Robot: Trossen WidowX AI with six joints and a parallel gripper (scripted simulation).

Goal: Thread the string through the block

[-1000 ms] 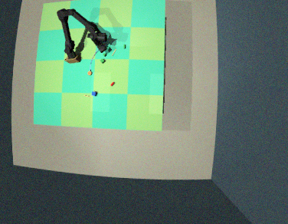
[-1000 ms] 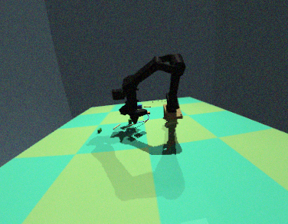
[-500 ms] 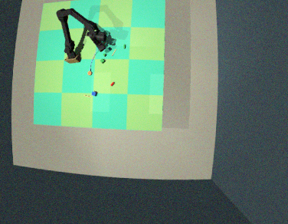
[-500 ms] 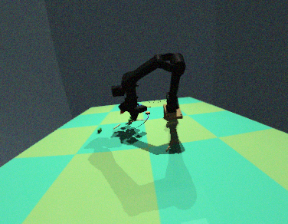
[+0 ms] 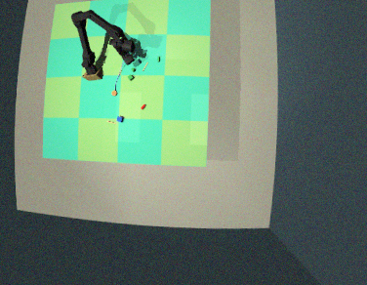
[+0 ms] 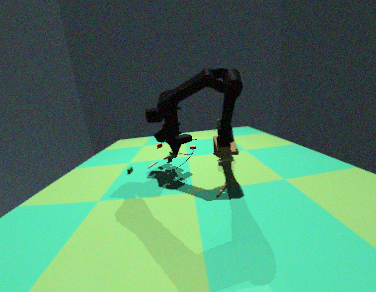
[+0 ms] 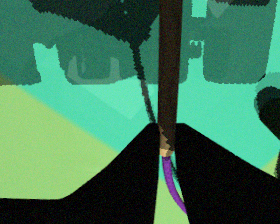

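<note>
My gripper tip is 8 cm to the left of the small green cylinder, 4 cm above it and 3 cm short of it. From my gripper tip the other things lie so: red piece (36 cm to the right, 10 cm ahead, 5 cm below); small dark piece (22 cm ahead, 5 cm below, 1 cm to the right); round button (24 cm to the right, 12 cm behind, 5 cm below).
</note>
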